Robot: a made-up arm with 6 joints. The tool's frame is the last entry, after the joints. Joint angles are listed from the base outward. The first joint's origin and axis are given. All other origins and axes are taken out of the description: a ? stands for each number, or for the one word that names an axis. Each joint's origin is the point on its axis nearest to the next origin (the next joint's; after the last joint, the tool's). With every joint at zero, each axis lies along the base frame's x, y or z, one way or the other. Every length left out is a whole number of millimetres.
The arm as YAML. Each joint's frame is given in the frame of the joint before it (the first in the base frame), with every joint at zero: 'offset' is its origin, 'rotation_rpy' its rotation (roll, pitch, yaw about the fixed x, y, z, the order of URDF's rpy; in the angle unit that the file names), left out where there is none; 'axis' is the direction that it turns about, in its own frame. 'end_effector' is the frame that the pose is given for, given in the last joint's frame.
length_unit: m
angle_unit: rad
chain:
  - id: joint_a
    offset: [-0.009, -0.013, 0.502]
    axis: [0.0, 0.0, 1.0]
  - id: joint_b
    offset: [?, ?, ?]
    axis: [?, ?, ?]
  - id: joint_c
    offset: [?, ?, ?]
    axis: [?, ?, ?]
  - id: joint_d
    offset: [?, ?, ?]
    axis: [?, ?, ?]
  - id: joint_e
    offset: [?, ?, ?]
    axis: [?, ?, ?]
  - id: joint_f
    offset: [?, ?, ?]
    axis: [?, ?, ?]
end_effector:
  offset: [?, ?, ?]
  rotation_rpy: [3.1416, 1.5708, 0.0]
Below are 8 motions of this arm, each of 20 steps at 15 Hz.
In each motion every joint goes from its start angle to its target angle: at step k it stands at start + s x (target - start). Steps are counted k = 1, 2, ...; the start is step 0. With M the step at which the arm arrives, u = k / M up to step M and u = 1 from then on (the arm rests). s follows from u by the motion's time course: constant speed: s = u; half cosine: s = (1 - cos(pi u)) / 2; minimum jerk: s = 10 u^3 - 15 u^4 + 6 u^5.
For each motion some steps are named. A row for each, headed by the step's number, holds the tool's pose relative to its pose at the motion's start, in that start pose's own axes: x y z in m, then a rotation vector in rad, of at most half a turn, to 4 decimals.
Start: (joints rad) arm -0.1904 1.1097 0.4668 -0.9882 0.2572 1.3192
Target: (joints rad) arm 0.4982 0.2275 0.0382 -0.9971 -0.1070 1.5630
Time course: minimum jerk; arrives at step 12
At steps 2, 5, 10, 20:
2: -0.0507 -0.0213 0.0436 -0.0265 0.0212 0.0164
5: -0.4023 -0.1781 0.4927 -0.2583 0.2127 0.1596
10: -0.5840 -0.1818 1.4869 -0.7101 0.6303 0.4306
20: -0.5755 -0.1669 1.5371 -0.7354 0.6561 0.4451

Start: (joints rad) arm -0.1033 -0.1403 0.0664 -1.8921 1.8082 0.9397
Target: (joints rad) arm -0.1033 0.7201 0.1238 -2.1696 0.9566 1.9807
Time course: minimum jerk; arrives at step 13
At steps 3, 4, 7, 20:
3: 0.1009 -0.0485 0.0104 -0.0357 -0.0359 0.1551
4: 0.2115 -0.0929 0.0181 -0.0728 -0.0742 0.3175
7: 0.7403 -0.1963 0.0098 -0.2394 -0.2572 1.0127
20: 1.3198 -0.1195 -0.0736 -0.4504 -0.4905 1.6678

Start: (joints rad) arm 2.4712 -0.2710 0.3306 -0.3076 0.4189 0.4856
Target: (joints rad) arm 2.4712 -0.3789 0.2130 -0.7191 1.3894 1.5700
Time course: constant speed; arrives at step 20
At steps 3, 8, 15, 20:
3: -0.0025 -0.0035 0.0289 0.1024 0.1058 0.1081
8: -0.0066 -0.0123 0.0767 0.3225 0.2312 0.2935
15: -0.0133 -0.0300 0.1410 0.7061 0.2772 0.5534
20: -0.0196 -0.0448 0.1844 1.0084 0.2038 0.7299

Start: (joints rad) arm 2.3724 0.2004 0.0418 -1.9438 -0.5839 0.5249
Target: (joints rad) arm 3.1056 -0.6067 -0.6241 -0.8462 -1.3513 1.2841
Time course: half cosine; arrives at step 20
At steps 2, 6, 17, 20:
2: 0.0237 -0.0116 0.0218 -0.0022 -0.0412 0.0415
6: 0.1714 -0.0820 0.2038 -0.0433 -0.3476 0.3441
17: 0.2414 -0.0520 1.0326 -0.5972 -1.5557 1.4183
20: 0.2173 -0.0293 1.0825 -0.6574 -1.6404 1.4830

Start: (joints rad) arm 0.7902 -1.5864 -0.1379 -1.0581 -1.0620 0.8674
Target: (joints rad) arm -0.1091 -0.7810 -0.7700 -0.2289 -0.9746 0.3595
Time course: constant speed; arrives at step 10
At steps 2, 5, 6, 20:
2: -0.0060 0.0588 -0.2756 0.2151 -0.3822 -0.1625
5: 0.0626 0.1925 -0.6007 0.5859 -0.9074 -0.4142
6: 0.0987 0.2469 -0.6825 0.7159 -1.0687 -0.5026
20: 0.2700 0.4889 -0.8692 1.2183 -1.6413 -0.9016

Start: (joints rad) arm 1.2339 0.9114 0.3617 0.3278 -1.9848 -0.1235
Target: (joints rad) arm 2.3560 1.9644 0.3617 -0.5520 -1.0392 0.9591
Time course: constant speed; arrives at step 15
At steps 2, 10, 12, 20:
2: -0.2012 -0.3756 -0.0137 0.0239 0.0245 0.2999
10: -0.5194 -1.7694 -0.7638 0.0868 -0.0463 1.1949
12: -0.5191 -1.9753 -1.0842 0.1146 -0.0754 1.3375
20: -0.5066 -2.1238 -1.5936 0.1931 -0.1078 1.5016

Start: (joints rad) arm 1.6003 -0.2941 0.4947 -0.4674 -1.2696 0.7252
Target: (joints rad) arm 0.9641 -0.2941 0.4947 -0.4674 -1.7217 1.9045
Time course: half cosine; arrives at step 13
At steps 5, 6, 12, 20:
5: 0.0131 -0.0147 0.0429 0.0408 -0.1851 0.2866
6: 0.0172 -0.0223 0.0579 0.0367 -0.2530 0.3831
12: 0.0314 -0.0709 0.1222 -0.1032 -0.5299 0.7762
20: 0.0316 -0.0725 0.1238 -0.1092 -0.5357 0.7854

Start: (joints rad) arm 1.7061 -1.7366 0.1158 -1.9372 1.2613 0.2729
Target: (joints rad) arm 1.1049 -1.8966 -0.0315 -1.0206 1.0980 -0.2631
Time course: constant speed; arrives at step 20
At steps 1, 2, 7, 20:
1: 0.0008 0.0185 0.0322 -0.0722 0.0024 -0.0016
2: 0.0012 0.0369 0.0638 -0.1443 0.0026 -0.0030
7: -0.0014 0.1293 0.2155 -0.5027 -0.0257 -0.0028
20: -0.0301 0.3820 0.5984 -1.3754 -0.3034 0.0992

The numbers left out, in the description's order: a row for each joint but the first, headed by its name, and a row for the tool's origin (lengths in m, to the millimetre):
joint_b: xyz 0.014 0.03 0.0, axis 0.0 1.0 0.0
joint_c: xyz 0.023 0.0 1.632, axis 0.0 -1.0 0.0
joint_d: xyz 0.664 0.0 -0.011, axis -1.0 0.0 0.0
joint_e: xyz 0.0 -0.265 0.008, axis 0.0 -1.0 0.0
joint_f: xyz -0.01 0.0 0.002, axis -1.0 0.0 0.0
tool: xyz 0.0 -0.009 0.012

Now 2 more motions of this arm.
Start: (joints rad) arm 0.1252 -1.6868 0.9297 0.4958 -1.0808 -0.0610
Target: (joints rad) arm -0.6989 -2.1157 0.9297 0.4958 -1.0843 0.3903
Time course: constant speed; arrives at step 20
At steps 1, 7, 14, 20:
1: -0.0199 -0.0620 0.0833 0.0061 0.0361 0.0509
7: -0.0376 -0.4462 0.5816 0.0414 0.2538 0.3553
14: 0.1567 -0.8687 1.1303 0.0804 0.5127 0.7042
20: 0.4802 -1.1523 1.5424 0.1110 0.7421 0.9935

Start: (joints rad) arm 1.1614 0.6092 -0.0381 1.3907 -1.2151 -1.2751
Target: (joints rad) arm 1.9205 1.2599 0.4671 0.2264 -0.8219 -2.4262
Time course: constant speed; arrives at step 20
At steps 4, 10, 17, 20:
4: 0.0077 -0.2768 0.1113 -0.2095 -0.1175 -0.2247
10: 0.1486 -0.6934 0.3415 -0.4325 -0.3940 -0.5293
17: 0.5177 -1.1201 0.6577 -0.5028 -0.8184 -0.8300
20: 0.7385 -1.2672 0.7896 -0.4589 -1.0117 -0.9419

